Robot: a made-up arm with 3 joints. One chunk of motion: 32 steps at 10 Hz.
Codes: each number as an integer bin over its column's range. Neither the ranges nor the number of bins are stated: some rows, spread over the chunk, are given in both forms.
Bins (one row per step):
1: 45 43 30
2: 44 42 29
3: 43 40 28
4: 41 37 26
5: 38 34 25
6: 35 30 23
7: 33 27 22
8: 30 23 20
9: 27 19 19
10: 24 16 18
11: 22 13 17
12: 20 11 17
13: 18 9 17
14: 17 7 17
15: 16 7 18
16: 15 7 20
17: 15 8 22
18: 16 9 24
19: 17 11 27
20: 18 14 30
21: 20 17 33
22: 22 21 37
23: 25 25 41
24: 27 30 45
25: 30 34 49
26: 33 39 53
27: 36 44 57
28: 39 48 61
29: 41 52 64
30: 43 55 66
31: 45 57 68
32: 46 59 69
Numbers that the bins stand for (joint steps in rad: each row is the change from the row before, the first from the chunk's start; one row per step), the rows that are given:
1: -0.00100 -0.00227 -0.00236
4: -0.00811 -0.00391 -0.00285
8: -0.02767 -0.00773 -0.00358
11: -0.04189 -0.01045 -0.00394
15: -0.05256 -0.01209 -0.00382
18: -0.05256 -0.01155 -0.00309
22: -0.04189 -0.00827 -0.00152
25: -0.02767 -0.00473 -0.00006
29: -0.00811 0.00018 0.00176
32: 0.00078 0.00209 0.00236
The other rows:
2: -0.00278 -0.00255 -0.00248
3: -0.00456 -0.00309 -0.00261
5: -0.01344 -0.00473 -0.00297
6: -0.01878 -0.00582 -0.00321
7: -0.02233 -0.00664 -0.00333
9: -0.03300 -0.00882 -0.00370
10: -0.03833 -0.00964 -0.00382
12: -0.04544 -0.01100 -0.00394
13: -0.04900 -0.01155 -0.00394
14: -0.05078 -0.01209 -0.00394
16: -0.05433 -0.01209 -0.00358
17: -0.05433 -0.01182 -0.00333
19: -0.05078 -0.01100 -0.00273
20: -0.04900 -0.01018 -0.00236
21: -0.04544 -0.00936 -0.00200
23: -0.03656 -0.00718 -0.00103
24: -0.03300 -0.00582 -0.00055
26: -0.02233 -0.00336 0.00042
27: -0.01700 -0.00200 0.00091
28: -0.01167 -0.00091 0.00139
30: -0.00456 0.00100 0.00200
31: -0.00100 0.00155 0.00224

